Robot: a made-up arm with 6 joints.
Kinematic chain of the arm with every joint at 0, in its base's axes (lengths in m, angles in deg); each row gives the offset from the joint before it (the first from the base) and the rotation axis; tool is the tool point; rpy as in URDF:
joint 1: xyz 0 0 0.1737 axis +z
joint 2: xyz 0 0 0 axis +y
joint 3: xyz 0.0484 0 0.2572 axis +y
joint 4: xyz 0.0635 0 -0.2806 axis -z
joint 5: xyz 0 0 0 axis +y
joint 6: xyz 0.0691 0 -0.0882 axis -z
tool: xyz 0 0 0 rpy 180 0 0
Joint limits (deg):
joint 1: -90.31..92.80
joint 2: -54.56..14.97
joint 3: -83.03..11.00
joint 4: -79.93..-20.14
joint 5: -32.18..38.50
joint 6: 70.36..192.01
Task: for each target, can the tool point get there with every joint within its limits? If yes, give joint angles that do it. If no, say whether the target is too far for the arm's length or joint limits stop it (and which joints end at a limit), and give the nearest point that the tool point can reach.
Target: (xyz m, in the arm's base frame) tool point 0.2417 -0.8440 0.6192
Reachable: no: too far | nearest point 0.1349 -0.4710 0.4223 | short by 0.435 m
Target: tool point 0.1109 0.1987 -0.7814
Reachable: no: too far | nearest point 0.0738 0.1323 0.0121 | short by 0.797 m
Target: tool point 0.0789 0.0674 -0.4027
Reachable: no: joint limits stop it (at a limit: joint 2, joint 4) | nearest point 0.0827 0.0706 0.0103 | short by 0.413 m
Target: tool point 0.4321 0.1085 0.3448
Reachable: yes | joints 12.56 1.60 -67.60 -34.06 27.09 146.41
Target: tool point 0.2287 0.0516 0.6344
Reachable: yes | joints 0.05 -27.63 -74.53 -33.45 -18.30 99.01
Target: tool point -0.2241 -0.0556 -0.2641
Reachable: no: joint limits stop it (at a limit: joint 1, joint 2) | nearest point -0.0559 0.0226 0.0344 | short by 0.351 m
